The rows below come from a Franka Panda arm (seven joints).
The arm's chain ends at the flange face. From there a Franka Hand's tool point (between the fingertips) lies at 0.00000 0.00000 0.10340 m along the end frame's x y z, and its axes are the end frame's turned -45 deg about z.
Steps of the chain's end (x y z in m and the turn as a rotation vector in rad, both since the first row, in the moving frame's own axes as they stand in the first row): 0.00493 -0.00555 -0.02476 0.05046 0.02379 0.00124; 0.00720 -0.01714 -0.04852 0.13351 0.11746 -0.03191; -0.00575 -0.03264 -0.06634 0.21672 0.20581 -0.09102; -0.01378 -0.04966 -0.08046 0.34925 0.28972 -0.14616
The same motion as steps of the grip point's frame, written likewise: 0.01284 -0.00238 -0.02492 0.01886 0.05250 0.00124; 0.03544 -0.00849 -0.05015 0.01135 0.17746 -0.03191; 0.04937 -0.02933 -0.07092 0.00771 0.29877 -0.09102; 0.07003 -0.05240 -0.09091 0.04209 0.45182 -0.14616
